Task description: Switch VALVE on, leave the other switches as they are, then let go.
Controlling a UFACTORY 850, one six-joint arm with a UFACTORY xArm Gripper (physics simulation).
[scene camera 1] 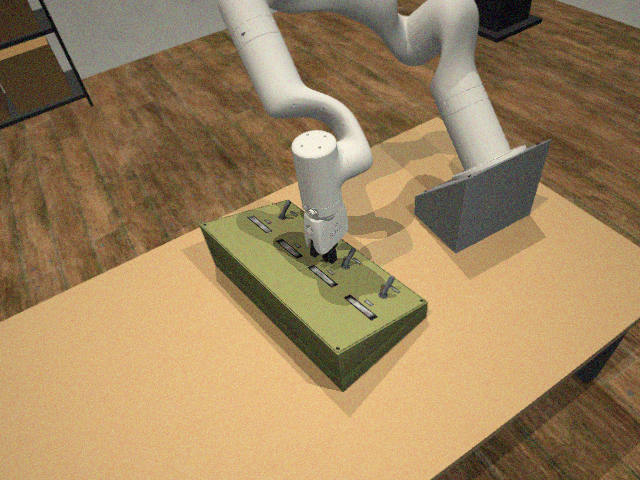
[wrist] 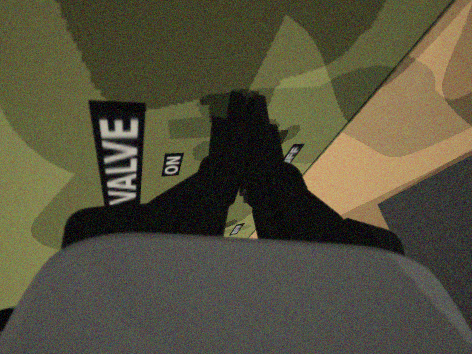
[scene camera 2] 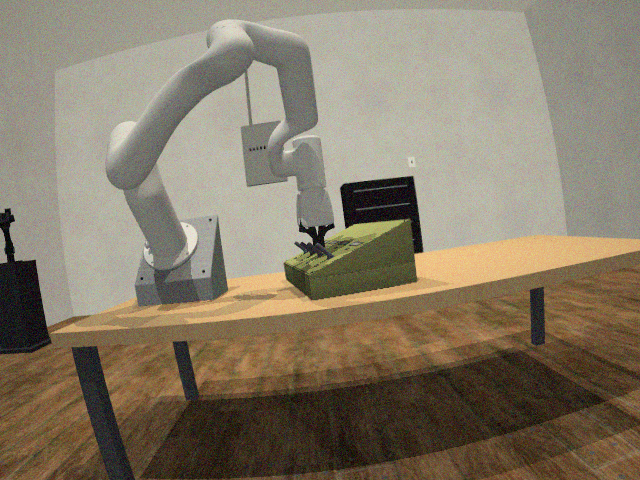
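Observation:
The green sloped panel (scene camera 1: 289,294) (scene camera 2: 361,268) carries a row of levers. The VALVE label (wrist: 122,155) shows in the wrist view, with its ON label (wrist: 172,164) and OFF label (wrist: 294,153) partly covered. The VALVE lever appears to be the third from the far end (scene camera 1: 348,257), leaning toward the robot base, the OFF side, like its neighbours; in the wrist view my fingers hide it. My gripper (scene camera 1: 329,258) (scene camera 2: 318,243) (wrist: 241,118) is shut and empty, fingertips low over the panel beside this lever, on its far-end side. Contact cannot be told.
Neighbouring levers (scene camera 1: 284,209) (scene camera 1: 386,287) stand at the panel's ends; the second lever is hidden behind my gripper in scene camera 1. The grey robot base (scene camera 1: 485,201) (scene camera 2: 180,284) stands on the wooden table (scene camera 1: 155,387) (scene camera 2: 491,263), beyond the panel's low edge.

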